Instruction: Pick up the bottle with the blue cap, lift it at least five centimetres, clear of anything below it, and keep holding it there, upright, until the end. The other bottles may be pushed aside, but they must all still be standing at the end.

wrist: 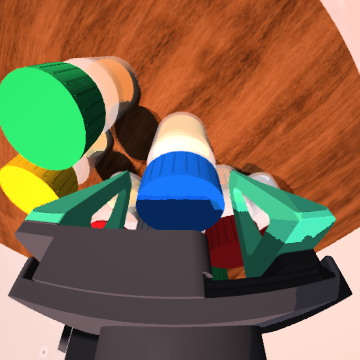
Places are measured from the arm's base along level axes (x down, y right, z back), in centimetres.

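Where they show: gripper, fingertip midpoint: (179, 176).
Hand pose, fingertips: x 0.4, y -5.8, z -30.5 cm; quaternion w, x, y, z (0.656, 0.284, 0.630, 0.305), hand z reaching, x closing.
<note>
After its pixels a point has its place.
The bottle with the blue cap (180, 187) {z -32.2, x -3.2, y -7.0 cm} stands upright on the round wooden table (260, 65) {z -41.4, x 7.3, y -5.3 cm}, near the middle of the wrist view. Its clear body with pale contents shows above the cap in the picture. My gripper (179, 176) {z -30.5, x 0.4, y -5.8 cm} is open, with one green finger on each side of the blue cap. A gap shows between each fingertip and the cap, and neither finger appears to touch it. The lower part of the cap is in shadow, and its near edge meets the gripper's dark body in the picture.
A bottle with a bright green cap (45, 115) {z -31.4, x -3.2, y -14.5 cm} stands at the upper left. A yellow-capped bottle (32, 185) {z -25.8, x -3.2, y -14.3 cm} is below it. A dark red cap (227, 242) {z -30.2, x -3.1, y -0.4 cm} shows between the blue cap and the right finger. Another red cap (99, 224) {z -22.0, x -1.1, y -8.5 cm} shows through the left finger. Other bottles are partly hidden.
</note>
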